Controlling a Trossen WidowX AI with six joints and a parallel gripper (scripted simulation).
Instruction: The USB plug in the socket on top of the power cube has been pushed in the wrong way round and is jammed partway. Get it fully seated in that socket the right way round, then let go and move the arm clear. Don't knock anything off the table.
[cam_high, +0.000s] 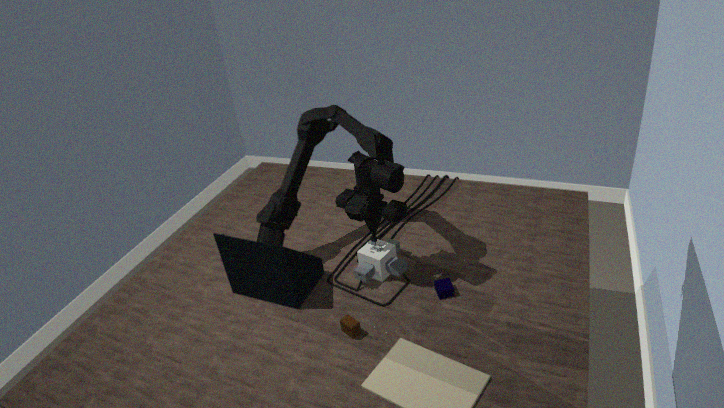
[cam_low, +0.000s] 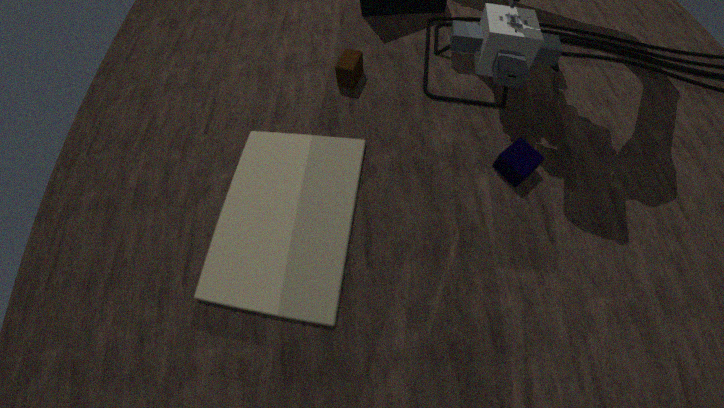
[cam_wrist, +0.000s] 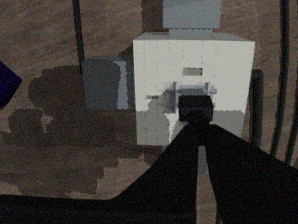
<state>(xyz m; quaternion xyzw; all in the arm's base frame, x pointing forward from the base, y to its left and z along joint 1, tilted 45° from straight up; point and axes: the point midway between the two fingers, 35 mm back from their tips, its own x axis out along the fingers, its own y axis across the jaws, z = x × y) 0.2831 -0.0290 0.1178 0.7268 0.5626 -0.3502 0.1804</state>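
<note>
My gripper tip is now 2 cm above the black USB plug. From my gripper tip the other things lie so: blue cube: 19 cm ahead, 6 cm to the right, 12 cm below; then cream sheet: 20 cm ahead, 35 cm to the right, 13 cm below; then brown cube: 1 cm behind, 24 cm to the right, 12 cm below.
</note>
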